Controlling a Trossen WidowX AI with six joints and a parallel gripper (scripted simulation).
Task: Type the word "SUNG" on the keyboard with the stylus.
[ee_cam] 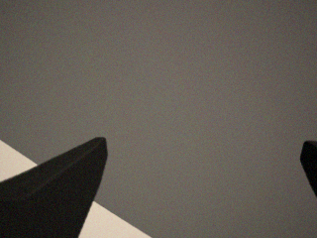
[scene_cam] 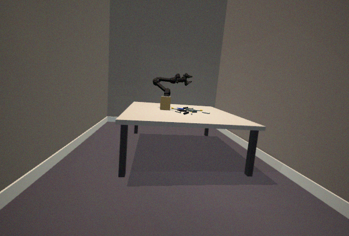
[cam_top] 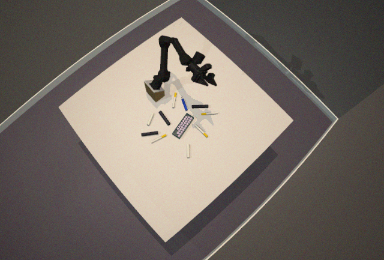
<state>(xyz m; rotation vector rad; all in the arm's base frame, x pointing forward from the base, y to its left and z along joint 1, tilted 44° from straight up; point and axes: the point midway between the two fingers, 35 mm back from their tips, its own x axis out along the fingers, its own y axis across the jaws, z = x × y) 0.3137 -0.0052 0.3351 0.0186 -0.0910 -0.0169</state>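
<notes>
The S key lies 2 cm ahead of my gripper tip, 22 cm to the right of it and 40 cm below it. Also, from my gripper tip: blue stylus: 16 cm behind, 9 cm to the right, 40 cm below.
</notes>
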